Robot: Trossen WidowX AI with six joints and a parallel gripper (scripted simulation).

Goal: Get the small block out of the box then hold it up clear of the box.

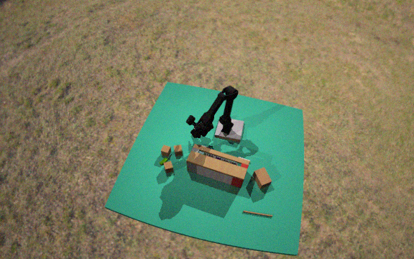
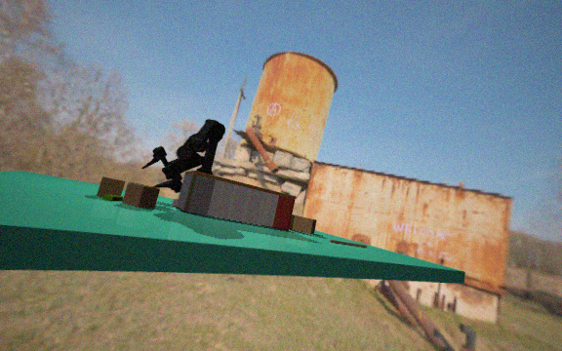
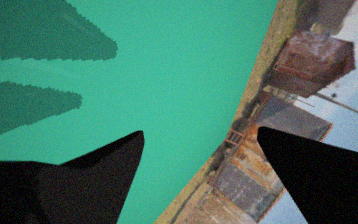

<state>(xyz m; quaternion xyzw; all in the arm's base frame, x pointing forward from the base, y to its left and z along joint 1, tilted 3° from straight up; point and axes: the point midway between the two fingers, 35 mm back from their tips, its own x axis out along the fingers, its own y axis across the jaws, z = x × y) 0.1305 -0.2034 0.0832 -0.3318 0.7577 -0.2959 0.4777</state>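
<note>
The box lies 31 cm to the left of my gripper tip, 18 cm ahead of it and 2 cm below it. From my gripper tip the other things lie so: thin stick (69 cm to the left, 41 cm ahead, 8 cm below); purple block (30 cm to the left, 20 cm ahead, 1 cm above); brown block (62 cm to the left, 16 cm ahead, 5 cm below).
</note>
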